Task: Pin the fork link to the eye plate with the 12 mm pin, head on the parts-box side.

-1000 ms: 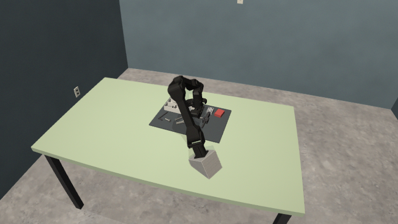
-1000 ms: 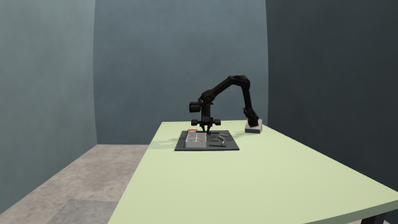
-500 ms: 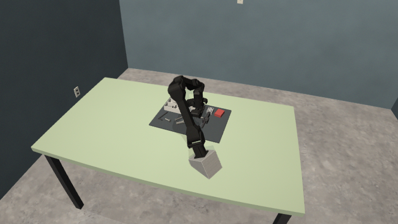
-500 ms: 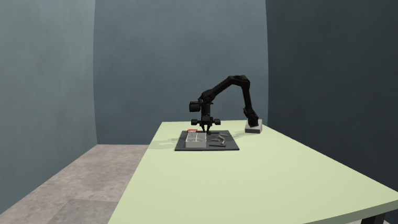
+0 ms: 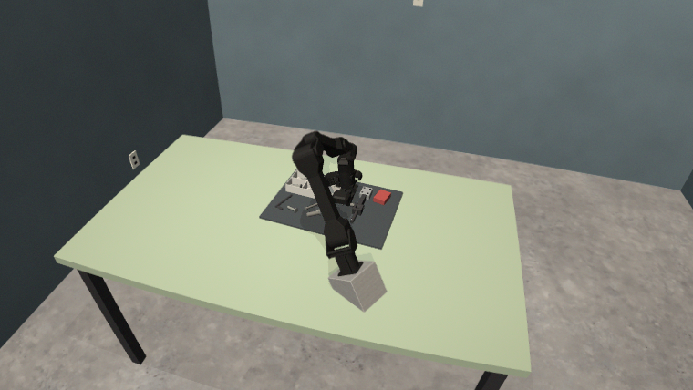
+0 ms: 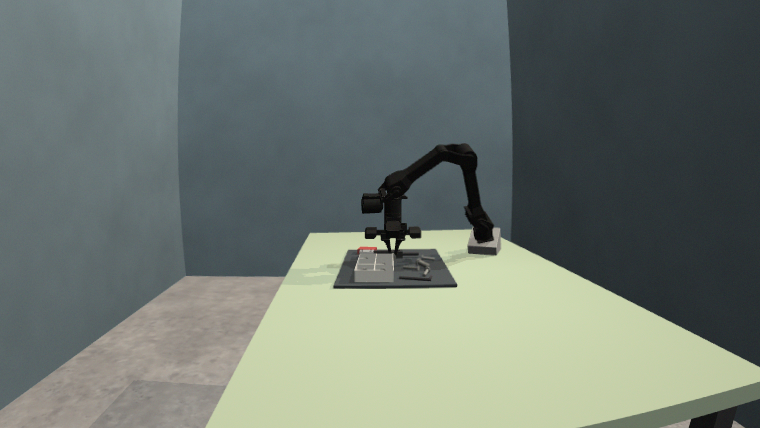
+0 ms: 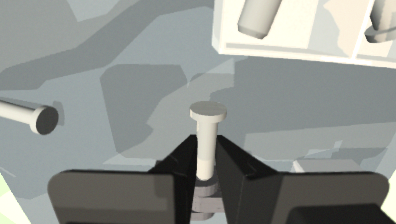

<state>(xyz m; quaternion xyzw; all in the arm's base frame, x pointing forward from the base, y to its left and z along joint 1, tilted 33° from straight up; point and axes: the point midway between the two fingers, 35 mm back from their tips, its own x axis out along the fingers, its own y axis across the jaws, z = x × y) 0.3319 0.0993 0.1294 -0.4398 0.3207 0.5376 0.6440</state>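
Right now my hand is 4 cm to the left of the eye plate, 3 cm above it and 2 cm short of it. From my hand the other things lie so: red block 10 cm to the right, 10 cm ahead, 4 cm below; white parts box 16 cm to the left, 4 cm below, 4 cm ahead; mat 6 cm to the left, 5 cm below, 1 cm behind.
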